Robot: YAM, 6 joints.
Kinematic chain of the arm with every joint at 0, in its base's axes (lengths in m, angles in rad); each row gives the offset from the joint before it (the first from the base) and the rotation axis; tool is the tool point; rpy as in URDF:
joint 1: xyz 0 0 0.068 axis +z
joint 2: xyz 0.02 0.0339 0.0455 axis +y
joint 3: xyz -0.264 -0.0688 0 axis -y
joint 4: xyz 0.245 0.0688 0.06 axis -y
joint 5: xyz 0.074 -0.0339 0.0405 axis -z
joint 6: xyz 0.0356 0 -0.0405 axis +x
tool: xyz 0 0 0 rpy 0 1.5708 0
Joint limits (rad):
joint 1: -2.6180..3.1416
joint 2: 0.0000..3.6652
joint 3: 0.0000..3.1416
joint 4: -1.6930..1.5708
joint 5: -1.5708..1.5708
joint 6: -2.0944..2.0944
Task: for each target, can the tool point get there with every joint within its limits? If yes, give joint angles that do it. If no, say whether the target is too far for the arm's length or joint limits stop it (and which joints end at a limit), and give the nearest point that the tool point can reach.
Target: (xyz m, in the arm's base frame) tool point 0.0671 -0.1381 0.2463
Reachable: yes | joints -0.9087 0.8701 0.6558 -0.7876 1.1173 -0.9270
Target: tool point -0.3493 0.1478 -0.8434
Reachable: no: too far | nearest point -0.2811 0.1189 -0.3759 | short by 0.473 m
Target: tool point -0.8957 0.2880 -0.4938
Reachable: no: too far | nearest point -0.5207 0.1674 -0.2233 | short by 0.478 m
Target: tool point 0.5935 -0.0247 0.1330
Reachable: yes | joints -0.0344 2.7636 2.0567 1.0384 0.1216 -1.1147
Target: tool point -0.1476 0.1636 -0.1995
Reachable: yes | joints 2.4502 3.3451 1.6484 -1.3440 1.1114 -1.0499
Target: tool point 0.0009 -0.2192 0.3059
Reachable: yes | joints -1.6566 1.0806 0.4576 1.1674 -0.5863 -1.7789
